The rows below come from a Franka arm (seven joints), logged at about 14 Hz.
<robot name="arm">
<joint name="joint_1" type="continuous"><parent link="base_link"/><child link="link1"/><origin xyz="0 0 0.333" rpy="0 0 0"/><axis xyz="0 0 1"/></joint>
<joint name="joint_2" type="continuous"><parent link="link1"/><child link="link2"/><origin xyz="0 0 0" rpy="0 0 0"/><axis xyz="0 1 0"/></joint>
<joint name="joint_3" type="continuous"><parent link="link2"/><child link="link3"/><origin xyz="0 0 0.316" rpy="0 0 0"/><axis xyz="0 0 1"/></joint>
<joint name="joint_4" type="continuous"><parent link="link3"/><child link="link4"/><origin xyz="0.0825 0 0" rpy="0 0 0"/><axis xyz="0 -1 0"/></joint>
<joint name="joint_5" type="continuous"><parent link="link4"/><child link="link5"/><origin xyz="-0.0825 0 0.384" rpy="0 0 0"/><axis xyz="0 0 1"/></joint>
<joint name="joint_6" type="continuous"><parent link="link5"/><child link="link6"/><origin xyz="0 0 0" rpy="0 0 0"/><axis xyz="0 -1 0"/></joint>
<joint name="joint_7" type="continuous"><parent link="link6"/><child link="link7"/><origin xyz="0.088 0 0" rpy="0 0 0"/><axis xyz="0 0 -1"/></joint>
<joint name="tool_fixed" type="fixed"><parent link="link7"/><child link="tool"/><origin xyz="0 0 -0.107" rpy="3.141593 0 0"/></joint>
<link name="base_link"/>
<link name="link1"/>
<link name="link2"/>
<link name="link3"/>
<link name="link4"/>
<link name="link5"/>
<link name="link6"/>
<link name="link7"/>
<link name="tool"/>
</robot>
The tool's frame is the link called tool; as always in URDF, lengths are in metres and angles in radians. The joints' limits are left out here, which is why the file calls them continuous.
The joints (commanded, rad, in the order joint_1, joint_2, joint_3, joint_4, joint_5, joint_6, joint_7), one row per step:
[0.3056 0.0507 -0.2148 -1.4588 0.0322 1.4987 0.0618]
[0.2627 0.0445 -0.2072 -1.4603 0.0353 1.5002 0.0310]
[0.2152 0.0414 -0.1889 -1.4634 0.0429 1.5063 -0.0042]
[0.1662 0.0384 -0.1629 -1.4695 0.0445 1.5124 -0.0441]
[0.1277 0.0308 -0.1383 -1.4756 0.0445 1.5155 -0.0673]
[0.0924 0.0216 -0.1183 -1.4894 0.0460 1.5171 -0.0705]
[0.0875 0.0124 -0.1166 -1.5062 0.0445 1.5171 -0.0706]
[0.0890 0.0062 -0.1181 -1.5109 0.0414 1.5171 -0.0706]
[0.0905 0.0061 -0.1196 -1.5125 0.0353 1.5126 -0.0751]
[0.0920 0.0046 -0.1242 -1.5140 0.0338 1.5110 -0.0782]
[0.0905 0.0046 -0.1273 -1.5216 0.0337 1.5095 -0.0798]
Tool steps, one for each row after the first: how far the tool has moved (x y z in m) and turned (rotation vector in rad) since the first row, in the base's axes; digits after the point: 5 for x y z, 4 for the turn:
[0.00001 -0.02008 0.00282 0.0054 -0.0063 -0.0044]
[0.00063 -0.03607 0.00357 0.0147 -0.0129 0.0019]
[0.00077 -0.04932 0.00284 0.0179 -0.0169 0.0186]
[-0.00115 -0.05776 0.00441 0.0198 -0.0222 0.0277]
[-0.00389 -0.06663 0.00318 0.0229 -0.0194 0.0155]
[-0.00682 -0.06886 0.00040 0.0227 -0.0117 0.0122]
[-0.00877 -0.06937 0.00160 0.0203 -0.0131 0.0121]
[-0.00931 -0.07002 0.00048 0.0145 -0.0070 0.0164]
[-0.01000 -0.07192 0.00046 0.0132 -0.0055 0.0164]
[-0.01029 -0.07445 -0.00321 0.0135 0.0035 0.0134]

